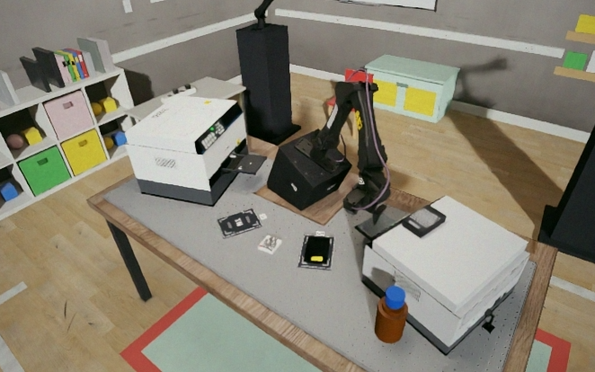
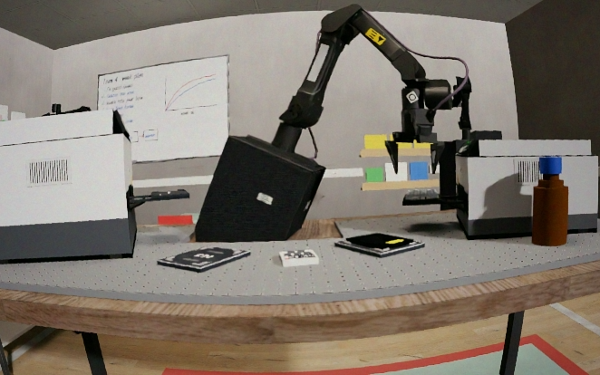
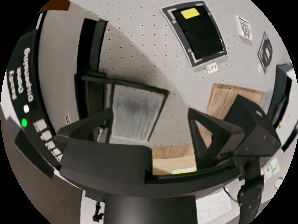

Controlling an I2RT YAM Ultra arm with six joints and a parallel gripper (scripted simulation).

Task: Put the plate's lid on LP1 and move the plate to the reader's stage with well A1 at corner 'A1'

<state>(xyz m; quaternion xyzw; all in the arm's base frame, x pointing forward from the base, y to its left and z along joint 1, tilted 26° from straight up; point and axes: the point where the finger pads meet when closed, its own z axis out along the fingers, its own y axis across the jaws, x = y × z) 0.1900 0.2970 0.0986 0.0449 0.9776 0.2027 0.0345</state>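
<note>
The white well plate lies 6 cm below my hand, 6 cm behind it and 4 cm to the left of it. Also, from my hand: black lid 14 cm below, 12 cm to the right, 11 cm ahead; then capped bottle 28 cm ahead, 24 cm to the left, 4 cm below.
</note>
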